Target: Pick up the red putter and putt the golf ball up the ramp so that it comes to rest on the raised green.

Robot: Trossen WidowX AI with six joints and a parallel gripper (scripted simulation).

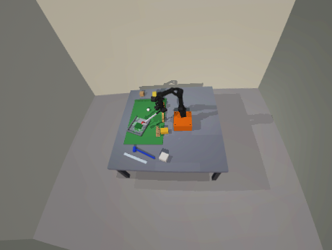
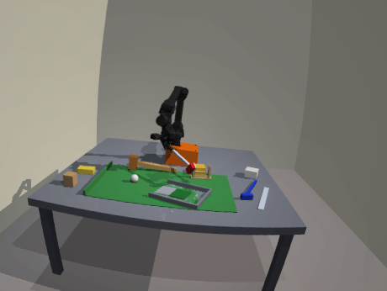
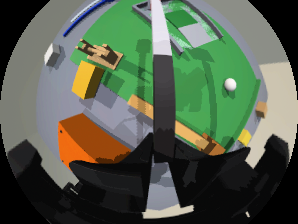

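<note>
Right now my gripper tip is 130 mm short of the red putter and 70 mm to the right of it. The rest, counted from my gripper tip: wooden rack (200 mm to the left, 100 mm below, 80 mm ahead); white golf ball (190 mm ahead, 180 mm to the right, 110 mm below); green mat (220 mm ahead, 140 mm below, 30 mm to the right).
</note>
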